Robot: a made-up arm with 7 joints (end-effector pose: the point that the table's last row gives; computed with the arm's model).
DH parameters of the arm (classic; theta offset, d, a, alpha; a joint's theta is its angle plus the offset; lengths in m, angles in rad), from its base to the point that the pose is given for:
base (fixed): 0 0.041 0 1.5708
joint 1: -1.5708 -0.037 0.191 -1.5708
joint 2: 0 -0.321 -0.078 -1.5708
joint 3: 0 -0.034 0.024 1.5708
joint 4: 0 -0.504 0.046 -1.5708
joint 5: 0 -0.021 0.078 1.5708
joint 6: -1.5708 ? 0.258 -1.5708
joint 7: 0.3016 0 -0.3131 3.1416
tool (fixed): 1.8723 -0.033 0 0
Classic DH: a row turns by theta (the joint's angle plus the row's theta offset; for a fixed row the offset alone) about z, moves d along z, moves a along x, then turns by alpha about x.
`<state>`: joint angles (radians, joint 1 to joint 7).
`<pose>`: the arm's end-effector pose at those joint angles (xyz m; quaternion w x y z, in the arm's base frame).
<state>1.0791 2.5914 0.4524 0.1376 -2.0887 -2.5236 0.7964</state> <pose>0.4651 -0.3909 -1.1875 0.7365 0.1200 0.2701 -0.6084</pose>
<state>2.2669 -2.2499 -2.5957 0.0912 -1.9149 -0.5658 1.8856</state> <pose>-0.6116 -0.2391 -0.2565 0.3802 -0.0271 -0.3081 0.8717</pose>
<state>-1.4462 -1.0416 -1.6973 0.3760 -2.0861 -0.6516 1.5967</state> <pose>-0.2575 -0.9988 0.5304 0.3004 0.7791 -0.2548 -0.4876</pose>
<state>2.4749 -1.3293 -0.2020 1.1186 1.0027 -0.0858 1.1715</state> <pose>0.7993 -0.3361 0.3944 0.5065 0.2895 -0.6287 -0.5142</pose>
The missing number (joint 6, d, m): 0.391
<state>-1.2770 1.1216 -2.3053 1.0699 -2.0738 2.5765 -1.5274</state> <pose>-0.4141 0.3115 0.0508 0.5327 0.5525 0.2980 -0.5675</pose>
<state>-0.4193 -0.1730 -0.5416 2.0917 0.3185 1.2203 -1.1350</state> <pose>-0.7520 0.1876 0.0764 0.0620 -0.9255 0.3617 -0.0934</pose>
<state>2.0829 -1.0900 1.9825 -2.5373 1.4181 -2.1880 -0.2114</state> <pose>-0.3178 0.2893 0.1766 0.3905 0.1871 -0.8690 -0.2395</pose>
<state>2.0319 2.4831 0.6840 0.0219 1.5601 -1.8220 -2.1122</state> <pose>0.5277 -0.0338 -0.3807 0.5583 0.8050 -0.1864 -0.0750</pose>
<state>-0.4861 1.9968 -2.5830 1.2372 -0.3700 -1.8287 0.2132</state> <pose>-0.4530 -0.0417 -0.1272 0.0008 0.0525 -0.1925 -0.9799</pose>
